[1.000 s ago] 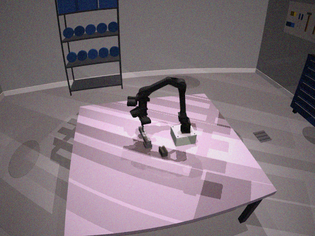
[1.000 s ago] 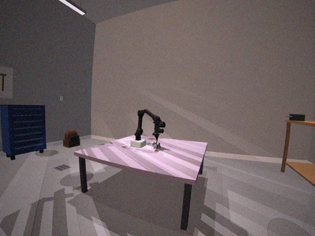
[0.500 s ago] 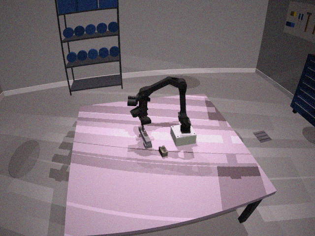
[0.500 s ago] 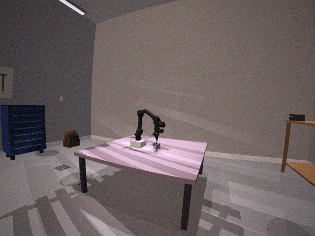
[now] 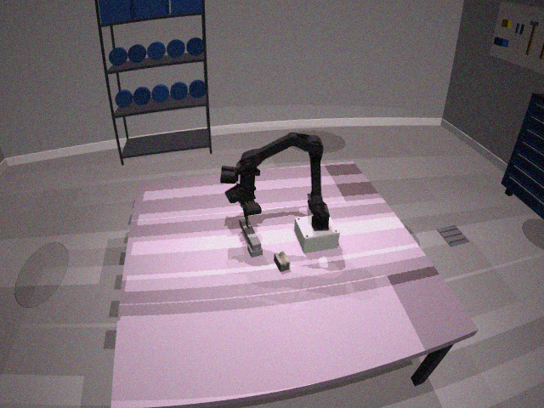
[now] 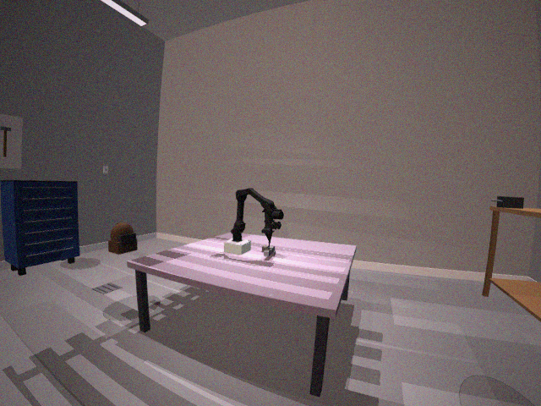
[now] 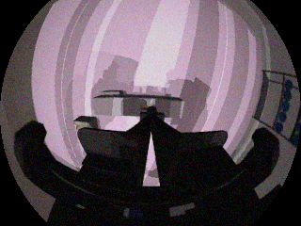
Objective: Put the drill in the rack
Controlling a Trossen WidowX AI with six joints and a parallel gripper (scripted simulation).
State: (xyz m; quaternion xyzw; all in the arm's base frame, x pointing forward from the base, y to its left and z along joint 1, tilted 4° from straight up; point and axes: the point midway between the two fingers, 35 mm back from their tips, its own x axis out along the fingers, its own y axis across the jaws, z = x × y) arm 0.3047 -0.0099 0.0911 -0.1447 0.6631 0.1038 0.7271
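Now: the key 30 mm below my gripper tip. The rest, counted from my gripper tip: grey rack: 160 mm to the left, 140 mm behind, 100 mm below; then drill: 70 mm below, 50 mm to the left, 20 mm behind.
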